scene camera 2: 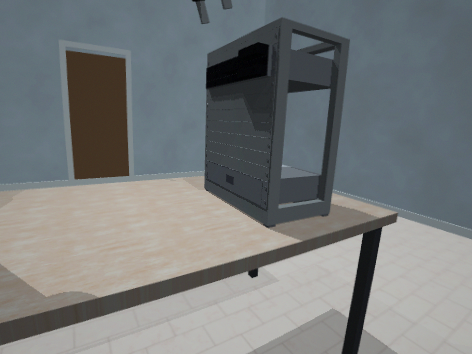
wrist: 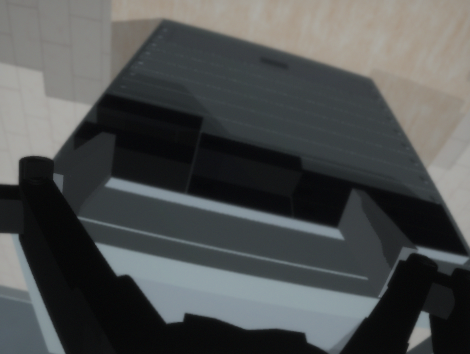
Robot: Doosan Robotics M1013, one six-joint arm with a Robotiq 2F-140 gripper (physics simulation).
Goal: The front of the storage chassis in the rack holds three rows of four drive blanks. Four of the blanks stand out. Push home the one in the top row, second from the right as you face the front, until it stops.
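Frame: origin at the arm's base, x ahead, y left, z up, level; centimetres.
Seen in the pictures: gripper, fingertip midpoint: (scene camera 2: pixel 215 16) (wrist: pixel 232 183).
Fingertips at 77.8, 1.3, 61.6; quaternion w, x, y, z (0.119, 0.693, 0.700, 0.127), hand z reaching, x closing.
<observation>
Offsets run from my fingertips to a thing's top centre, as dx, dy, dz. "spot": to the spot under its first point. Level surfaces: height alone.
The storage chassis @[spot: +7.2, +5.9, -14.7] (scene camera 2: pixel 225 72) (wrist: pixel 322 200) sits high in the rack (scene camera 2: pixel 281 125), its front very dark. The top-row blank at the right end @[spot: +9.5, -8.5, -11.9] (scene camera 2: pixel 255 57) (wrist: pixel 150 125) stands out clearly. The blank beside it @[spot: +8.3, +2.6, -12.1] (wrist: pixel 245 170) shows in the wrist view as a lower block, with a small step to its neighbour; its exact depth is hard to tell. My gripper (scene camera 2: pixel 216 14) (wrist: pixel 232 183) is open and empty, above the rack's top level in the scene view. In the wrist view its fingers spread wide across the top front of the rack. The other standing-out blanks cannot be told apart.
Grey panels @[spot: +11.9, +4.0, -34.3] (scene camera 2: pixel 237 130) (wrist: pixel 280 105) fill the rack front below the chassis, above a bottom unit (scene camera 2: pixel 245 185) with a small dark window. The rack stands on a wooden table @[dz -63.9] (scene camera 2: pixel 125 235) near its edge. A brown door (scene camera 2: pixel 97 115) is in the wall behind.
</observation>
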